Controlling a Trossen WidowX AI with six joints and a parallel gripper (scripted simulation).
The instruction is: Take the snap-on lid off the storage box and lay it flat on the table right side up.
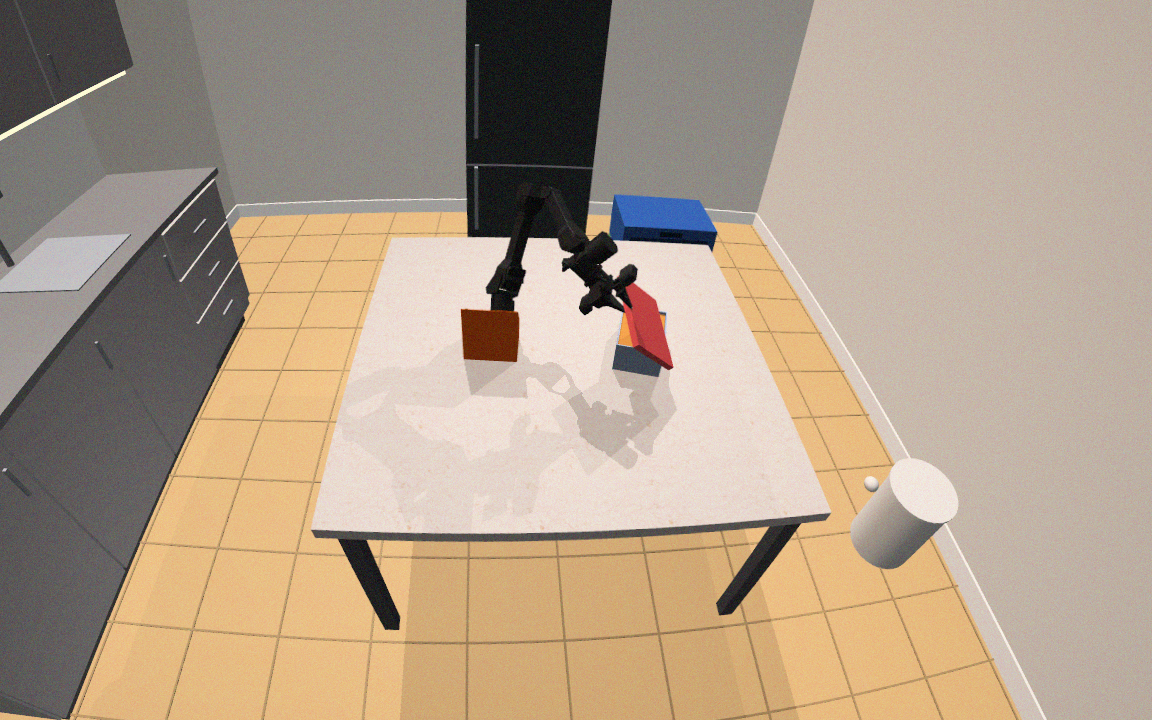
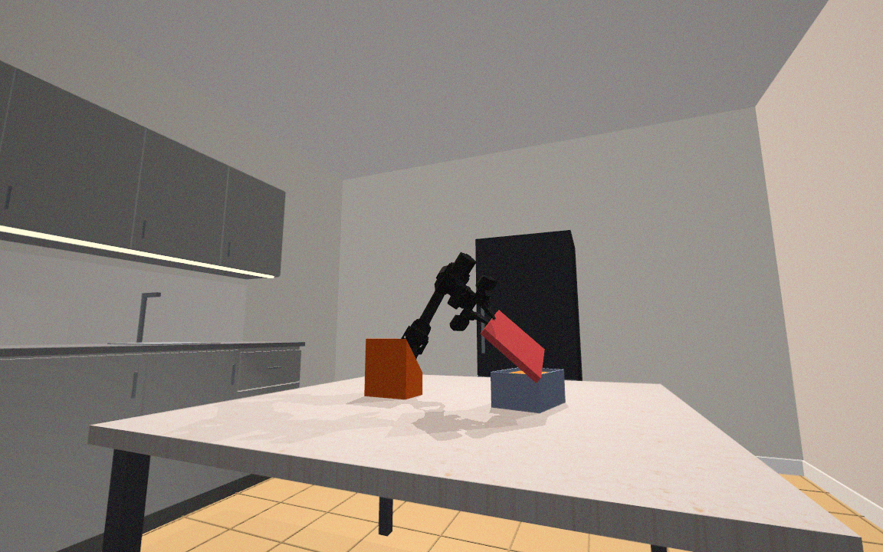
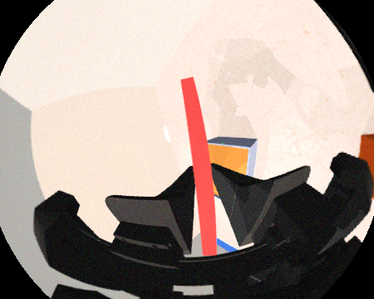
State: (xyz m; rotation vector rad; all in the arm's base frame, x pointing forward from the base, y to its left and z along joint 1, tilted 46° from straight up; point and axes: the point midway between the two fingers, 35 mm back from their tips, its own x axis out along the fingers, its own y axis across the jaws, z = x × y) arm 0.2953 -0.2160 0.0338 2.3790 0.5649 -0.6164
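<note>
My gripper tip is now 60 mm short of the red lid, 50 mm above it and 20 mm to the right of it. Also, from my gripper tip: grey-blue storage box: 190 mm below, 90 mm to the left, 80 mm ahead.
</note>
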